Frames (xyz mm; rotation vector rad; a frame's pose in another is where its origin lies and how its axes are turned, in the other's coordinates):
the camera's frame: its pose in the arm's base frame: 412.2 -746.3 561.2 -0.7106 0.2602 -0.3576
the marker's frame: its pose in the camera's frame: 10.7 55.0 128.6 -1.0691 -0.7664 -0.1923
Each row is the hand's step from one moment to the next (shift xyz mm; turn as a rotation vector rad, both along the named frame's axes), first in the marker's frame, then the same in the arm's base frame.
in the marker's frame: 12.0 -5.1 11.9 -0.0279 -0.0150 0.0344
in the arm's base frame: 8.0 15.3 3.7 -0.0358 0.0297 -0.0047
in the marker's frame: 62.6 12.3 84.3 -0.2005 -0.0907 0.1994
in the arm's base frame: 50.5 89.9 -23.5 -0.2453 0.1641 -0.0333
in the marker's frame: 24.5 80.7 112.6 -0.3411 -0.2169 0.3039
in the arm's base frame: 31.8 88.5 -104.6 -0.4315 0.2634 0.0120
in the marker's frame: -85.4 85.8 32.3 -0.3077 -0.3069 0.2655
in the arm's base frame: -58.4 -13.4 -110.0 -0.4224 0.2602 0.1149
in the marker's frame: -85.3 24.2 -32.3 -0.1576 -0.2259 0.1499
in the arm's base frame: -68.0 -56.7 -32.6 -0.2396 0.1652 0.1168
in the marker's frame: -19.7 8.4 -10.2 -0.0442 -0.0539 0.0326
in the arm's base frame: -14.4 -16.4 -9.2 -0.0629 0.0349 0.0273
